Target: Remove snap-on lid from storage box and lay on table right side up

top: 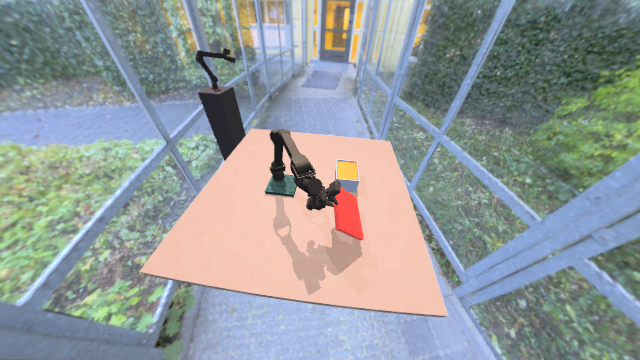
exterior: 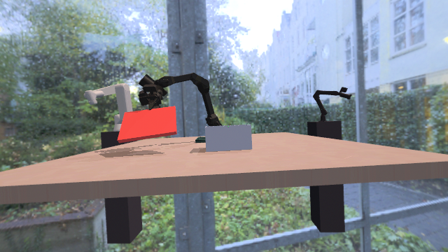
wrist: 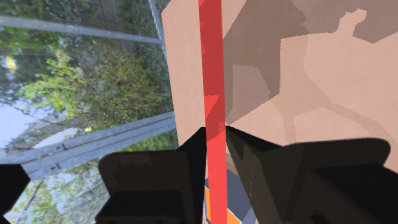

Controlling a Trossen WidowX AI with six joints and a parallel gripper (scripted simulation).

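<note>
My gripper tip is 60 mm short of the red lid, 50 mm above it and 20 mm to the right of it. From my gripper tip the other things lie so: grey storage box: 370 mm to the left, 140 mm below, 30 mm ahead.
</note>
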